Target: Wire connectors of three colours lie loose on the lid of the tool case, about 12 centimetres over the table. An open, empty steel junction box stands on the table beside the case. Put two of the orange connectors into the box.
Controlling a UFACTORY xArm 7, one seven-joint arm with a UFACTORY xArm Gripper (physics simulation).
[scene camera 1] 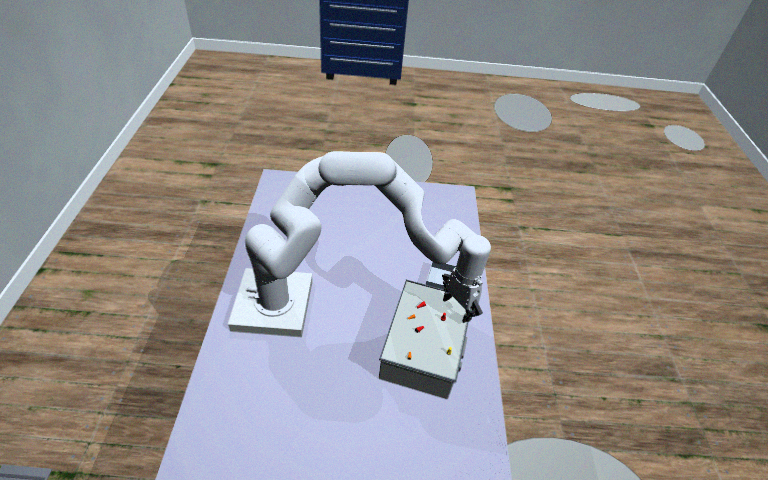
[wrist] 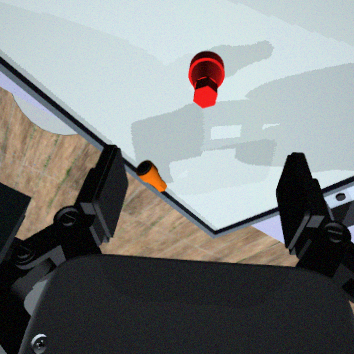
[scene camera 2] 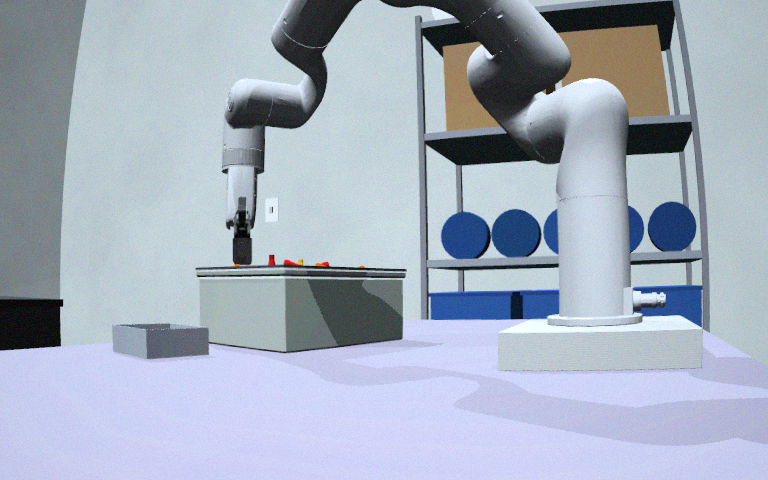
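Where they show: gripper, fingertip midpoint: (scene camera 1: 456,309) (wrist: 201,167) (scene camera 2: 242,264); arm's base, origin of the base link: (scene camera 1: 274,300) (scene camera 2: 595,322).
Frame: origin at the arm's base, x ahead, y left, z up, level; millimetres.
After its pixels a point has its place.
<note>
The tool case (scene camera 1: 427,362) {y -201, x 491, z 79 mm} (scene camera 2: 243,311) {y 64, x 503, z 14 mm} (wrist: 90,65) {y -90, x 567, z 79 mm} bears the loose connectors. My gripper (scene camera 1: 457,307) {y -17, x 572, z 90 mm} (scene camera 2: 242,262) {y -17, x 572, z 90 mm} (wrist: 201,167) {y -17, x 572, z 90 mm} is open and empty, low over the lid's corner near the box. One orange connector (wrist: 152,176) {y -31, x 598, z 89 mm} lies right at the lid's edge, beside the left finger in the wrist view and off the middle between the fingers; the gripper hides it in scene camera 1. A second orange connector (scene camera 1: 411,316) {y -60, x 437, z 89 mm} lies among red ones, a third orange connector (scene camera 1: 409,355) {y -193, x 439, z 91 mm} near the lid's far end. The steel junction box (scene camera 1: 437,275) {y 221, x 528, z -41 mm} (scene camera 2: 177,342) {y 214, x 496, z -23 mm} stands beside the case, partly hidden in scene camera 1.
A red connector (scene camera 1: 443,316) {y -51, x 531, z 96 mm} (scene camera 2: 271,260) {y -45, x 531, z 96 mm} (wrist: 206,77) {y -51, x 529, z 100 mm} stands upright near the gripper. Two more red connectors (scene camera 1: 421,304) {y -13, x 464, z 91 mm} (scene camera 1: 419,328) {y -102, x 462, z 94 mm} lie on the lid, and a yellow connector (scene camera 1: 449,350) {y -167, x 549, z 99 mm} (scene camera 2: 300,262) {y -159, x 549, z 98 mm} is farther along. The lid's edge drops off beside the gripper.
</note>
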